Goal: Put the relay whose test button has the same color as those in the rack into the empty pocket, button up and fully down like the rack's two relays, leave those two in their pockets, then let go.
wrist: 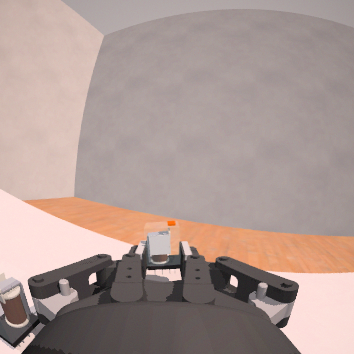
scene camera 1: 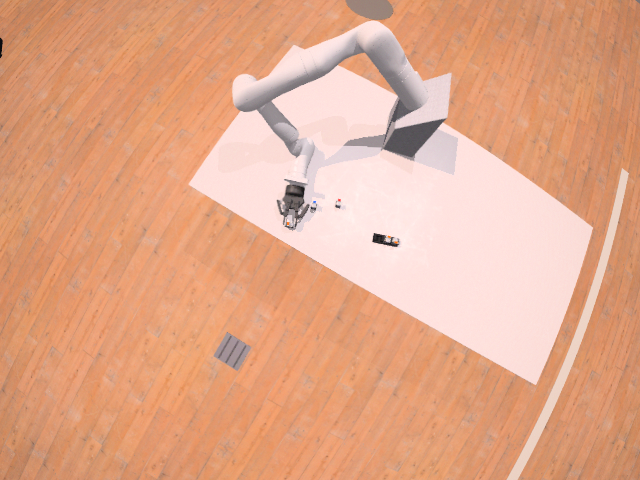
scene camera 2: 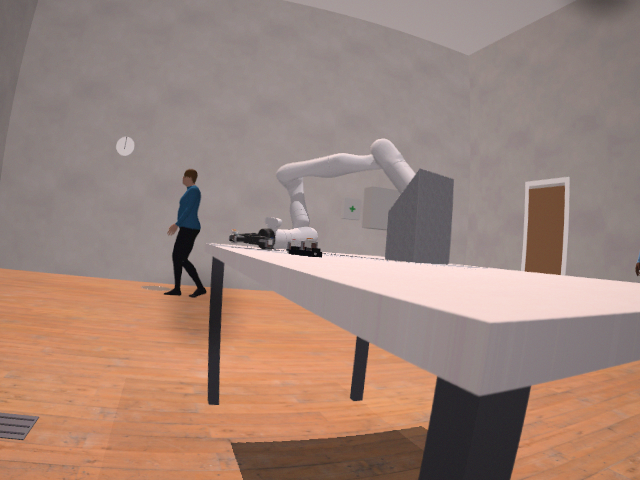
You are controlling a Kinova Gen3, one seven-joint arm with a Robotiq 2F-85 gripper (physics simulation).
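Pixels of known places: gripper, fingertip midpoint: (wrist: 163, 250) (scene camera 1: 289, 227) (scene camera 2: 231, 238); arm's base at its link origin: (scene camera 1: 416, 100) (scene camera 2: 420, 200).
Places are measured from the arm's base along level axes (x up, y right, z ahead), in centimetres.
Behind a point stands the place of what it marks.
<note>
My gripper (scene camera 1: 290, 221) {y 25.4, x -19.1, z 59.7 cm} (scene camera 2: 233, 238) {y 25.4, x -19.1, z 59.7 cm} (wrist: 163, 250) {y 25.4, x -19.1, z 59.7 cm} lies about level, low over the table near its edge, and is shut on the orange-button relay (wrist: 159, 243) {y 25.6, x -17.6, z 57.7 cm}. That relay is upright, its orange button on top and its pins below. The black rack (scene camera 1: 378, 238) {y -8.7, x -21.8, z 49.3 cm} (scene camera 2: 305, 252) {y -14.4, x -21.1, z 50.0 cm} stands well to the right of the gripper in scene view 1. Two orange-button relays (scene camera 1: 387, 239) {y -11.2, x -17.4, z 49.3 cm} (scene camera 1: 396, 241) {y -14.9, x -17.5, z 48.6 cm} sit in its right-hand pockets; the empty pocket is at its left end. A blue-button relay (scene camera 1: 313, 206) {y 20.1, x -17.9, z 48.7 cm} stands close beside the gripper, and a red-button relay (scene camera 1: 338, 204) {y 11.5, x -17.9, z 44.1 cm} stands farther right.
The white table (scene camera 1: 465, 268) {y -49.1, x -22.1, z 45.9 cm} (scene camera 2: 413, 289) {y -89.5, x -22.1, z 74.7 cm} carries the grey arm pedestal (scene camera 1: 416, 131) {y -4.4, x -3.1, z 10.6 cm} (scene camera 2: 434, 222) {y -8.8, x -8.1, z 0.3 cm} at its far side. A relay (wrist: 15, 309) {y 21.3, x -19.4, z 47.6 cm} shows at the lower left of the wrist view, beside the gripper linkage. A person (scene camera 2: 188, 227) is beyond the table.
</note>
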